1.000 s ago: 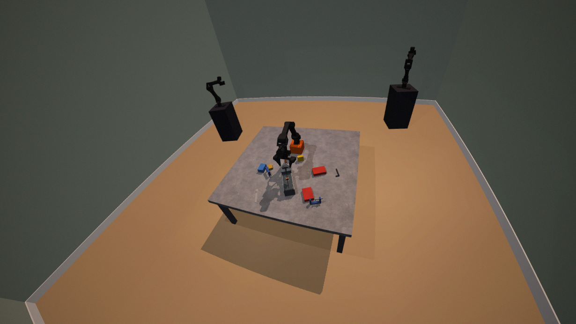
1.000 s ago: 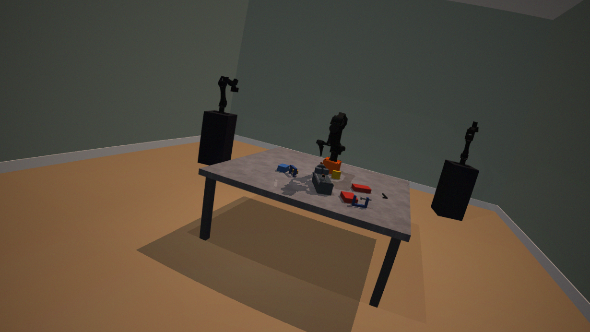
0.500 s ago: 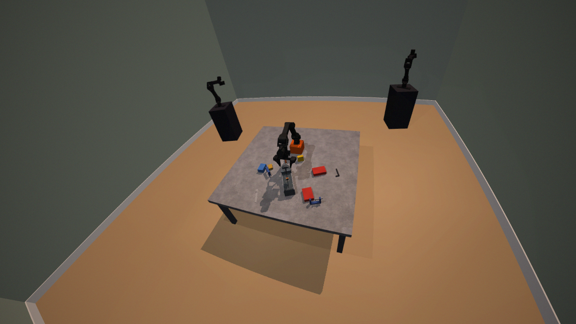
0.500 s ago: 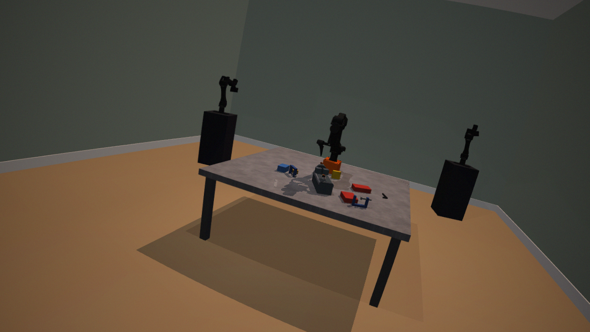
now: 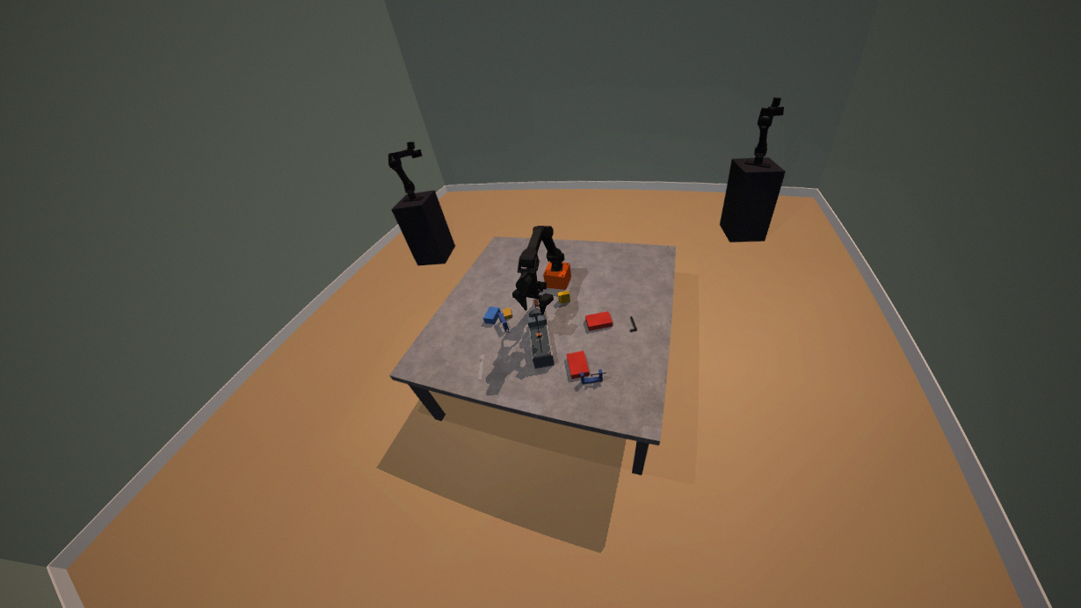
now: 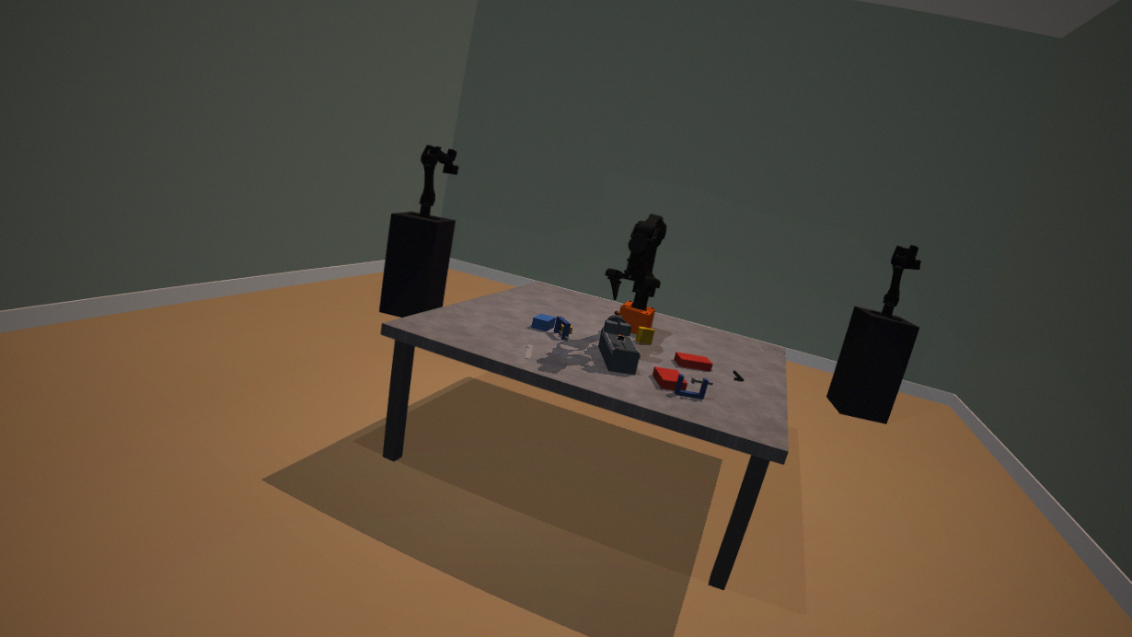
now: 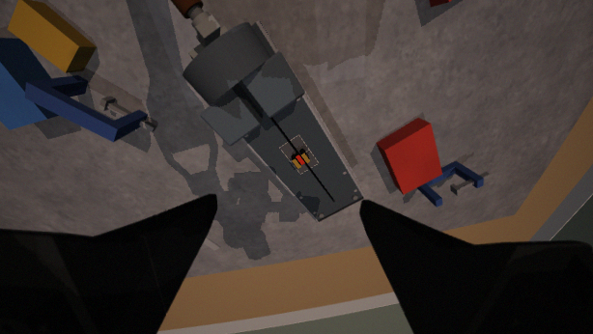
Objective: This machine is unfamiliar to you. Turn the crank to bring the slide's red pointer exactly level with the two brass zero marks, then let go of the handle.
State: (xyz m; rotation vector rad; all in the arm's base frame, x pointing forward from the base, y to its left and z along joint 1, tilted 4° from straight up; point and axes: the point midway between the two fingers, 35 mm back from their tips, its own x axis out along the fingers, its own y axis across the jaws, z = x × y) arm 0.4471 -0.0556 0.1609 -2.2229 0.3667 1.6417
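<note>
Right now the brown crank handle is 140 mm behind my gripper tip, 80 mm below it and 20 mm to the right of it. Round my gripper tip: pale strip: 270 mm to the right, 200 mm below, 160 mm ahead; yellow cube: 290 mm behind, 170 mm below, 100 mm to the left; red pointer: 110 mm below, 40 mm ahead, 10 mm to the left.
</note>
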